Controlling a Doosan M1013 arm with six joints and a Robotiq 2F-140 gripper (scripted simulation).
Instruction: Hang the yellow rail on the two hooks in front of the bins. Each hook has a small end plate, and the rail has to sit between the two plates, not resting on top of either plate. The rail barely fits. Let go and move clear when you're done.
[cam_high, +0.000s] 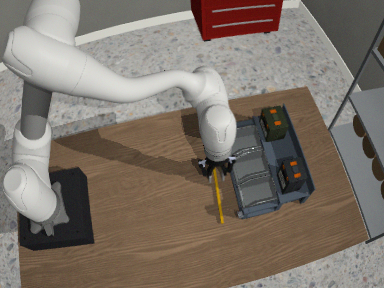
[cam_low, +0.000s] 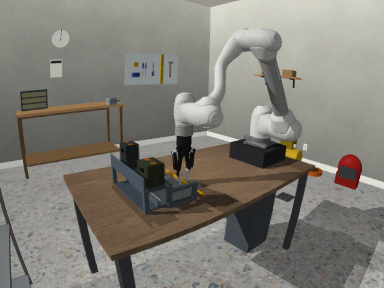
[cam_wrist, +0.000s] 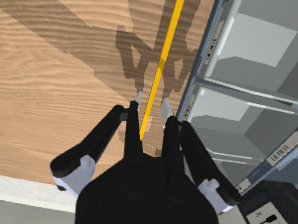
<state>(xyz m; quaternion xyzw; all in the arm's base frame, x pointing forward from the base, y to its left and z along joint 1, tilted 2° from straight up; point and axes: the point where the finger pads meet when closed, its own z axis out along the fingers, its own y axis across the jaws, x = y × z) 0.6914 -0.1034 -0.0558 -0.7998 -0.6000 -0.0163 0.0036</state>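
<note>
My hand is 30 mm above the yellow rail.
</note>
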